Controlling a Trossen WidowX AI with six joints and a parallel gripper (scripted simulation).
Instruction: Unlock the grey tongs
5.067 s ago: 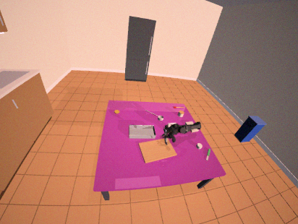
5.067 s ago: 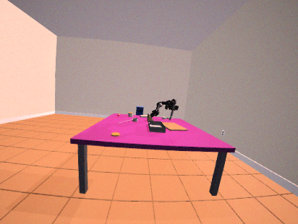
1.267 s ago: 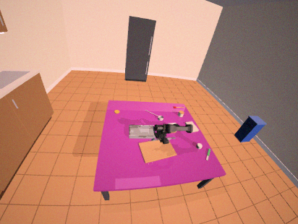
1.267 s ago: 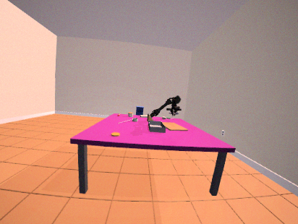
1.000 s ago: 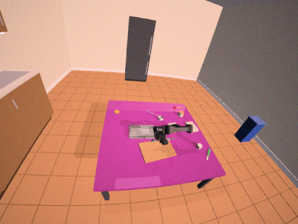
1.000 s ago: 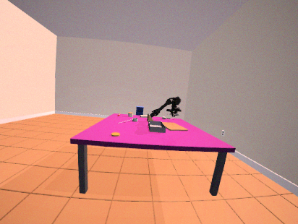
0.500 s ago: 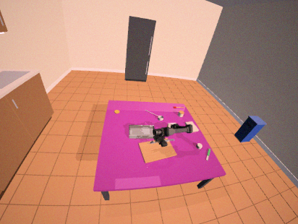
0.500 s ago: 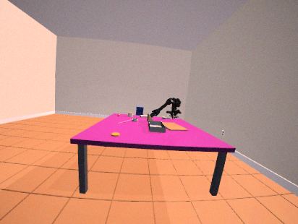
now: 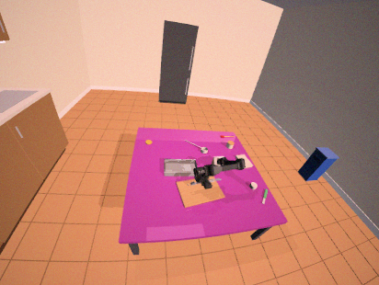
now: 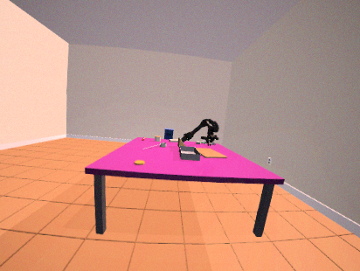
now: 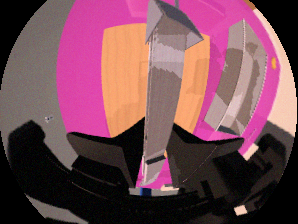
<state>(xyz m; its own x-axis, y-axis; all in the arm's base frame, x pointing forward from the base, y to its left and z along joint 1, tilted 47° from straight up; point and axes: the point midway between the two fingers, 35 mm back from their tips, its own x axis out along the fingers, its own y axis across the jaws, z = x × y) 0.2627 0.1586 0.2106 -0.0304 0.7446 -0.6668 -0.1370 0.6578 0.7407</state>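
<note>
Now: gripper tip 7 cm above the wooden board. From my gripper tip the other things lie so: white roll 53 cm behind, 6 cm below, 2 cm to the left; grey roasting tin 24 cm to the right, 13 cm ahead, 5 cm below; tan cup 57 cm to the right, 52 cm behind, 5 cm below.
</note>
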